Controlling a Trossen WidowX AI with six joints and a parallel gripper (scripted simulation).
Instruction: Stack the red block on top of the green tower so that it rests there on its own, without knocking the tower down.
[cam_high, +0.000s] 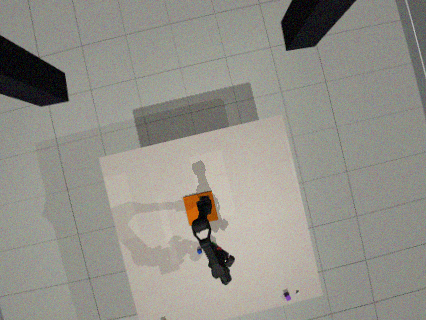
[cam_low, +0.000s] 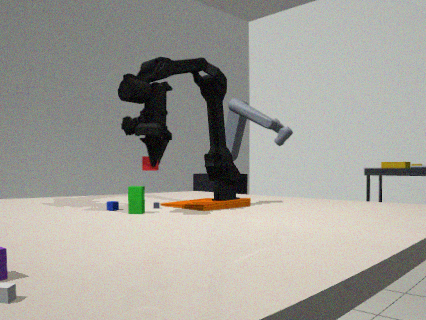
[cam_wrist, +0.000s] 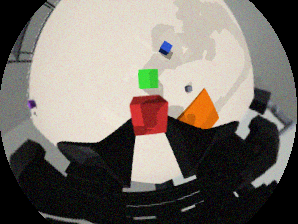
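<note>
The blue block is 50 mm ahead of my gripper tip, 140 mm to the right of it and 110 mm below it. Also, from my gripper tip: red block 10 mm ahead, 10 mm to the right, 10 mm above; purple block 470 mm ahead, 410 mm to the left, 110 mm below.
</note>
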